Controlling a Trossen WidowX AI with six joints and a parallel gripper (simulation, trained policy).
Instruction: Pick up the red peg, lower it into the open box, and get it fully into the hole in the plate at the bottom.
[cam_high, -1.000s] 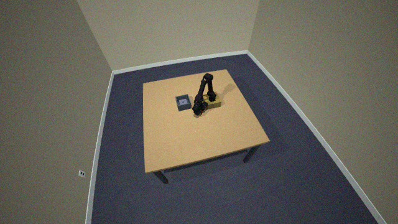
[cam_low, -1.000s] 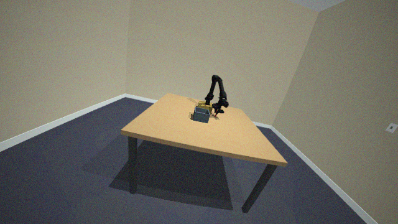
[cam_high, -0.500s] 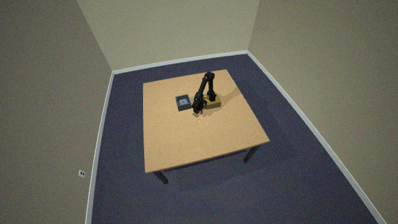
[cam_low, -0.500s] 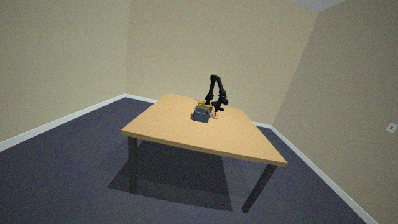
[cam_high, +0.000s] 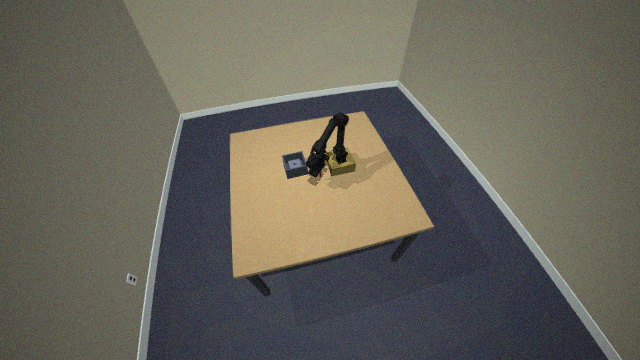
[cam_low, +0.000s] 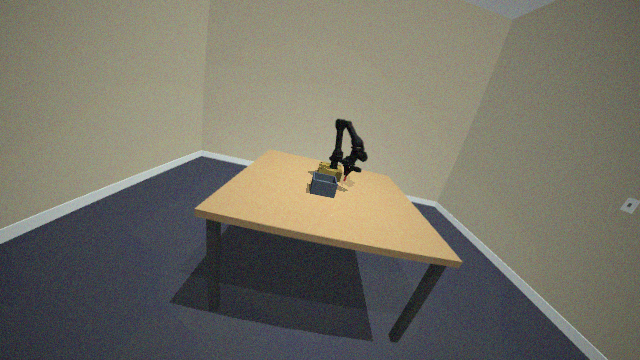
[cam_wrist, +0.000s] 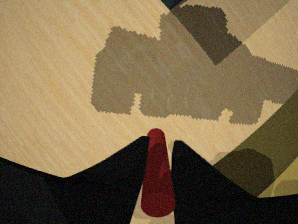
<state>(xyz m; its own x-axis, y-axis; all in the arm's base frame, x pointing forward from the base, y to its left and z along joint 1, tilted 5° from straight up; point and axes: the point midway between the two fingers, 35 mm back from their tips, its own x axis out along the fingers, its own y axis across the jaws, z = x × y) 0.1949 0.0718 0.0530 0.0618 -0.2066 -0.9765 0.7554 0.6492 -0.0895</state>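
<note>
My gripper tip is 16 cm to the left of the light plate, 14 cm short of it and 5 cm above it. From my gripper tip the other things lie so: dark box: 16 cm to the right, 14 cm ahead, 7 cm below; then red peg: 1 cm to the left, 1 cm below, 1 cm behind.
</note>
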